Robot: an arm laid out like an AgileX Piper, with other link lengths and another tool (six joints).
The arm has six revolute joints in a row. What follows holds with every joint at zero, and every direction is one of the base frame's.
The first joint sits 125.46 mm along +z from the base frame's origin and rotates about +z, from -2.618 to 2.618 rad.
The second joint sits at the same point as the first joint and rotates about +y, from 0 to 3.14 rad.
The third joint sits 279.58 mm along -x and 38.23 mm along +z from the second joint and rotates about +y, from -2.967 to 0 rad.
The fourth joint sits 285.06 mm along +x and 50.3 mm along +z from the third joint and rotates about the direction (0.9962, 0, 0.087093), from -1.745 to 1.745 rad.
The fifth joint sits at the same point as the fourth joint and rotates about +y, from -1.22 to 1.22 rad.
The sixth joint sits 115.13 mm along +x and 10.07 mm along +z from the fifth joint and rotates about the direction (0.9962, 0, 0.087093), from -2.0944 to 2.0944 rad.
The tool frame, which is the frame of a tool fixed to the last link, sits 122.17 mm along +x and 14 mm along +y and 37.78 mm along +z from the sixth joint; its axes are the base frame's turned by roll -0.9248, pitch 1.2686 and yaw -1.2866 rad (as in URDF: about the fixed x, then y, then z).
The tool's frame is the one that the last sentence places.
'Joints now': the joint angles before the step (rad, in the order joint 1, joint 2, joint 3, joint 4, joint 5, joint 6). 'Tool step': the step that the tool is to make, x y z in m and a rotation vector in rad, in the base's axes. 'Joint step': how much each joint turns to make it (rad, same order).
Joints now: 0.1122, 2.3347, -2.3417, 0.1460, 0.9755, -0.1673
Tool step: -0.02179, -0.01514, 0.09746, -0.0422, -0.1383, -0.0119
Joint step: -0.0033, -0.1762, 0.0351, -0.0578, 0.0084, 0.0000
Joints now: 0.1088, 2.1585, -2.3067, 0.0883, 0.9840, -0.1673
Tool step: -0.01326, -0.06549, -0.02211, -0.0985, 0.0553, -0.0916
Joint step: -0.0723, -0.0796, 0.1593, -0.0962, -0.0174, 0.0000
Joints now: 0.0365, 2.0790, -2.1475, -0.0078, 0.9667, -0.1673
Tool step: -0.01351, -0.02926, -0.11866, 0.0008, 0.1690, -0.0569
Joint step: -0.0437, 0.0277, 0.2694, -0.0086, -0.1281, 0.0189
